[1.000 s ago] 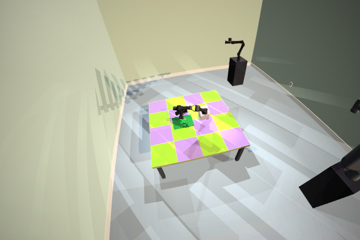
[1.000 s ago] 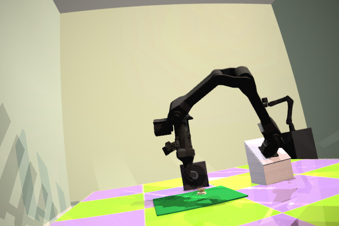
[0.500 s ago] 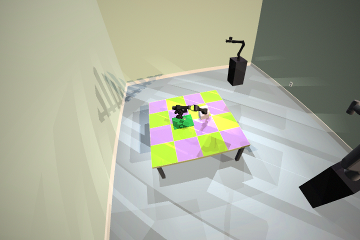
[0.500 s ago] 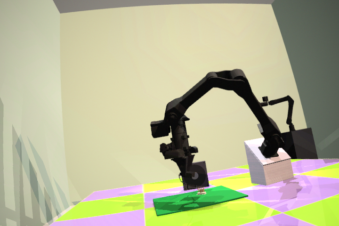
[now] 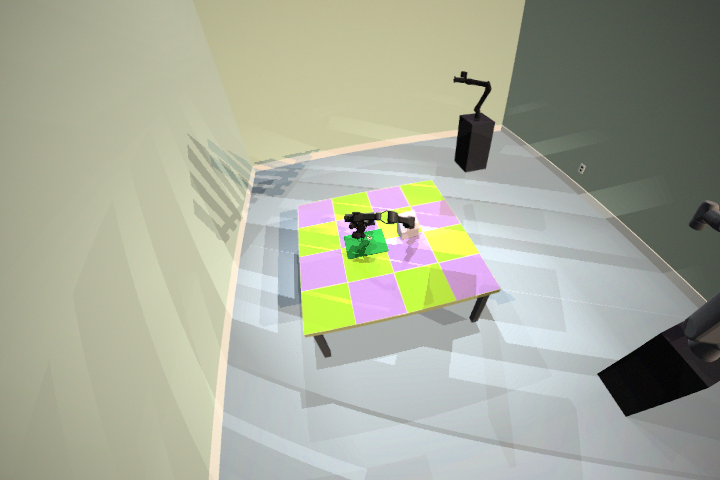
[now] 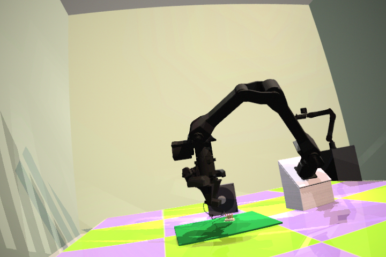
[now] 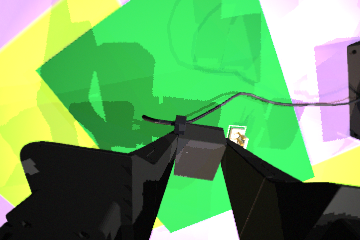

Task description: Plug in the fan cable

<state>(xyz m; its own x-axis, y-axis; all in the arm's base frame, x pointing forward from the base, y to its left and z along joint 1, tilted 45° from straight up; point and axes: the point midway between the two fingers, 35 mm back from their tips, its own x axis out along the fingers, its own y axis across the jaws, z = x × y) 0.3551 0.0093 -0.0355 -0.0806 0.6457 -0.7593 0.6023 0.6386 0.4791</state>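
Right now my gripper tip is 20 mm past the green board, 10 mm to the right of it and 90 mm above it. Round my gripper tip: fan 80 mm behind, 180 mm to the right, 20 mm below; black fan plug 10 mm behind, 10 mm to the left; four-pin header 60 mm behind, 30 mm to the right, 80 mm below.
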